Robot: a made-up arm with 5 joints. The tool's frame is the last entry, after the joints. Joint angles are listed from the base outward. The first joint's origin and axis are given. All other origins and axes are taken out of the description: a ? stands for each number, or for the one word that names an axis. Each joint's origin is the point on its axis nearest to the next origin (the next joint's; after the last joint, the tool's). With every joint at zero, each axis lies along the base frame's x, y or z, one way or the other. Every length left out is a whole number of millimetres.
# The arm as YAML. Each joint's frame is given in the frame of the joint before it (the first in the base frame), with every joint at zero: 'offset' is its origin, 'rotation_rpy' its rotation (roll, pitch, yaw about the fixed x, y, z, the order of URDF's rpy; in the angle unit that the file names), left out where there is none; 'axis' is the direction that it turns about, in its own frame. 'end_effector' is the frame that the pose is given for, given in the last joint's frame.
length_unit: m
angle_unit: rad
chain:
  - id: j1
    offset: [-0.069, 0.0, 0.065]
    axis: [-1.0, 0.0, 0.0]
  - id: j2
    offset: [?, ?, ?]
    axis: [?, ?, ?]
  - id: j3
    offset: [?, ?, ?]
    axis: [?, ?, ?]
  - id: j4
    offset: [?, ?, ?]
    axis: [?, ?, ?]
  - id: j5
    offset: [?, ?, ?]
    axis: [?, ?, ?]
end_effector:
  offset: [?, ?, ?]
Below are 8 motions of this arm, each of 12 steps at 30 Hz.
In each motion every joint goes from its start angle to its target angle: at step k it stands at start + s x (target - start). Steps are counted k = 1, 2, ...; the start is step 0. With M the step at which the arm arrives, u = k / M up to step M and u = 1 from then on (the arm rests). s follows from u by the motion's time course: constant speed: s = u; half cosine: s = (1 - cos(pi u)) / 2; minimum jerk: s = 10 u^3 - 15 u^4 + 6 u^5.
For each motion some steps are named. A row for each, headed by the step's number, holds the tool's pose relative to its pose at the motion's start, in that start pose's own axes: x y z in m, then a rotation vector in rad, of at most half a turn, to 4 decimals.
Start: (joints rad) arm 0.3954 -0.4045 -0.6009 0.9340 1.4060
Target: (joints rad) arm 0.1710 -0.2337 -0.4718 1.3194 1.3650
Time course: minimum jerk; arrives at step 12
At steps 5, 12:
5: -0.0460 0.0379 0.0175 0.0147 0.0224 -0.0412
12: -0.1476 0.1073 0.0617 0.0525 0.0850 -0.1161

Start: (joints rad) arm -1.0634 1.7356 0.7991 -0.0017 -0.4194
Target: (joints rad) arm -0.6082 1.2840 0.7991 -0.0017 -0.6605
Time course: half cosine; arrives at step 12
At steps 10, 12:
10: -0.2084 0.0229 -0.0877 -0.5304 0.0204 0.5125
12: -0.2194 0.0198 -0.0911 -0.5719 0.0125 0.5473

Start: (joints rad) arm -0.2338 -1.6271 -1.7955 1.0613 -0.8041
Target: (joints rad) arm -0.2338 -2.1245 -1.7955 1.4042 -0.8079
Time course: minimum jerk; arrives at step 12
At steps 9, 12:
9: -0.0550 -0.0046 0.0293 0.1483 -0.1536 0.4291
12: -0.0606 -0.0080 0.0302 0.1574 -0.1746 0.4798

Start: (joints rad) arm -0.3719 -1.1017 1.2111 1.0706 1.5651
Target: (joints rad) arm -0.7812 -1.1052 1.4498 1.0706 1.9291
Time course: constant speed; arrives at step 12
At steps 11, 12:
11: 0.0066 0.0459 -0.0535 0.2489 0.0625 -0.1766
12: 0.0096 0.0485 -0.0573 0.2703 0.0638 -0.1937

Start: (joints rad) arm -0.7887 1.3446 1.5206 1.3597 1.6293
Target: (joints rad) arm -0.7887 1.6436 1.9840 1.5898 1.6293
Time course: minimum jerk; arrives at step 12
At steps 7, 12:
7: -0.0969 0.2444 0.1491 0.3258 0.1425 -0.1772
12: -0.1221 0.3488 0.2616 0.4878 0.2353 -0.2930

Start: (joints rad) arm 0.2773 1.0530 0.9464 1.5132 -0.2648
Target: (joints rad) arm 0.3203 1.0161 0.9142 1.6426 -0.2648
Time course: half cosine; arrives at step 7
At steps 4, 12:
4: -0.0234 0.0070 -0.0053 -0.0428 0.0855 -0.0030
12: -0.0380 0.0117 -0.0073 -0.0689 0.1404 -0.0067

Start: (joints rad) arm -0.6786 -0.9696 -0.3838 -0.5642 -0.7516
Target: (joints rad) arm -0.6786 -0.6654 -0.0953 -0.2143 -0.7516
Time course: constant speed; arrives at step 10
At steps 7, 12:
7: 0.0397 -0.1426 -0.0041 -0.1396 0.1353 -0.0873
12: 0.0485 -0.2009 0.0070 -0.1750 0.1986 -0.1381

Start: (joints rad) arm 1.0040 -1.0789 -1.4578 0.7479 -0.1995
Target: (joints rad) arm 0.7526 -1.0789 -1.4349 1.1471 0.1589
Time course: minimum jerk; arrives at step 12
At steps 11, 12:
11: -0.1902 0.1266 0.0205 0.2015 0.2761 0.1338
12: -0.1912 0.1271 0.0207 0.2024 0.2776 0.1341

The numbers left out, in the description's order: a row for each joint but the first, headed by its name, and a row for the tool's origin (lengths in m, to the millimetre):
j2: xyz 0.0 -0.051 0.11, axis 0.0 -1.0 0.0
j3: xyz 0.104 0.0 -0.035, axis 0.0 0.0 -1.0
j4: xyz 0.398 0.338 0.0, axis 0.0 1.0 0.0
j5: xyz -0.053 0.0 -0.002, axis 1.0 0.0 0.0
tool: xyz 0.0 -0.039 -0.399

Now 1 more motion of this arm.
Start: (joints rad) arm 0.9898 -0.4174 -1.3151 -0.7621 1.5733
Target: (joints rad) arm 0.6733 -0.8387 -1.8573 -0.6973 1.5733
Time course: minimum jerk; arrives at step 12
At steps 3, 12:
3: -0.0125 0.0642 -0.0283 0.0839 0.0170 0.0123
12: -0.2321 0.6434 -0.0285 0.7927 0.2541 0.2083

